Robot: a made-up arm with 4 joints. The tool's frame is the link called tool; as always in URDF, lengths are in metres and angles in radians. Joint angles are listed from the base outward.
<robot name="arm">
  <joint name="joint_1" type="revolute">
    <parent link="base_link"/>
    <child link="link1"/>
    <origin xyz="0 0 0.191" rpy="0 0 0"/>
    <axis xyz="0 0 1"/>
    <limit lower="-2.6" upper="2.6"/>
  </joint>
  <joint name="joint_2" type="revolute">
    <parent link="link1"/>
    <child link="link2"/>
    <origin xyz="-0.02 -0.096 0.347" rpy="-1.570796 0 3.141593"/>
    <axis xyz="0 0 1"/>
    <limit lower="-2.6" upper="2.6"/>
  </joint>
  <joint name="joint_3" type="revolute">
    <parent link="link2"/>
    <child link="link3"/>
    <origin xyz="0.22 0.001 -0.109" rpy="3.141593 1.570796 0"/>
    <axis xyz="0 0 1"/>
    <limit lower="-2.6" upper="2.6"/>
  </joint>
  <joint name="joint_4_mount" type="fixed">
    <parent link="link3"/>
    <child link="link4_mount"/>
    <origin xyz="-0.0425 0.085 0.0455" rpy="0 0 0"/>
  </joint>
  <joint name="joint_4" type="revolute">
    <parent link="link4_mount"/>
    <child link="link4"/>
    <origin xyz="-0.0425 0.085 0.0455" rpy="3.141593 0 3.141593"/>
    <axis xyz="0 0 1"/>
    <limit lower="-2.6" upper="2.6"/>
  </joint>
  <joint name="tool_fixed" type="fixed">
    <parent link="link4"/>
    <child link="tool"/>
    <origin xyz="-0.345 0.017 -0.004" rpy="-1.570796 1.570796 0"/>
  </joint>
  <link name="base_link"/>
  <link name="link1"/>
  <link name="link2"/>
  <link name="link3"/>
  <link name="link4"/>
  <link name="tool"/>
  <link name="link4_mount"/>
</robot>
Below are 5 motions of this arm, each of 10 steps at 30 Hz.
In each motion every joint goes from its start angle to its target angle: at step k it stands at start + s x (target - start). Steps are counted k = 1, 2, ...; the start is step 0. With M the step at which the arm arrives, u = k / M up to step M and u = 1 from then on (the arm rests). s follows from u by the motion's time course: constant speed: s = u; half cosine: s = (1 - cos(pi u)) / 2; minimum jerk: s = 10 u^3 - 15 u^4 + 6 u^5.
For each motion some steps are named. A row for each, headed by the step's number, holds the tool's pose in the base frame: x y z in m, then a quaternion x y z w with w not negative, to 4 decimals.
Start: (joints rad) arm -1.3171 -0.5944 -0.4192 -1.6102
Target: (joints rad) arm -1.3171 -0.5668 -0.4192 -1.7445
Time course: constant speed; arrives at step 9
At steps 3, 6, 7, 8, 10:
3: 0.1396 -0.1324 1.0408 0.5826 -0.1535 -0.6098 0.5150
6: 0.1246 -0.1338 1.0458 0.5924 -0.1704 -0.6047 0.5043
7: 0.1195 -0.1341 1.0474 0.5956 -0.1760 -0.6030 0.5007
8: 0.1144 -0.1345 1.0488 0.5989 -0.1816 -0.6011 0.4970
10: 0.1092 -0.1348 1.0503 0.6021 -0.1871 -0.5993 0.4934

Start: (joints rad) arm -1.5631 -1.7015 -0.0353 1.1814
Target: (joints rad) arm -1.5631 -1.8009 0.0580 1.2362
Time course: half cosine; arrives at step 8
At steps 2, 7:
2: 0.0679 0.1470 0.6828 0.1739 0.7037 -0.0730 0.6850
7: 0.0651 0.1370 0.6931 0.2121 0.7055 -0.0556 0.6739

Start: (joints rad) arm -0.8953 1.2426 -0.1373 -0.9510
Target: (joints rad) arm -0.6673 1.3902 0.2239 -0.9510
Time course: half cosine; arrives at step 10
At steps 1, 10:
1: -0.1678 0.4814 0.5608 0.0629 -0.6225 -0.1097 0.7723
10: -0.3911 0.3205 0.4996 0.2276 -0.6431 0.1260 0.7202

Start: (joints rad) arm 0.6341 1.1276 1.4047 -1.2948
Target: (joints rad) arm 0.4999 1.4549 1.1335 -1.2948
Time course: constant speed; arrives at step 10
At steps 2, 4, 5, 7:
2: 0.1430 -0.4887 0.4596 0.8065 0.1081 0.5804 0.0311
4: 0.1096 -0.4980 0.4588 0.7913 0.0693 0.6056 0.0485
5: 0.0925 -0.5017 0.4572 0.7830 0.0496 0.6174 0.0571
7: 0.0576 -0.5070 0.4517 0.7653 0.0095 0.6394 0.0740

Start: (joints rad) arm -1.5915 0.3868 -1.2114 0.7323
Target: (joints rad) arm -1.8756 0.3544 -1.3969 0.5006
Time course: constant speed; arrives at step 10
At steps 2, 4, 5, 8, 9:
2: 0.0453 0.0603 0.3105 -0.6278 0.5205 -0.5148 0.2643
4: 0.0564 0.0559 0.3052 -0.6106 0.5373 -0.5231 0.2546
5: 0.0618 0.0533 0.3024 -0.6018 0.5455 -0.5272 0.2497
8: 0.0769 0.0440 0.2940 -0.5747 0.5692 -0.5393 0.2344
9: 0.0816 0.0405 0.2911 -0.5654 0.5768 -0.5433 0.2291

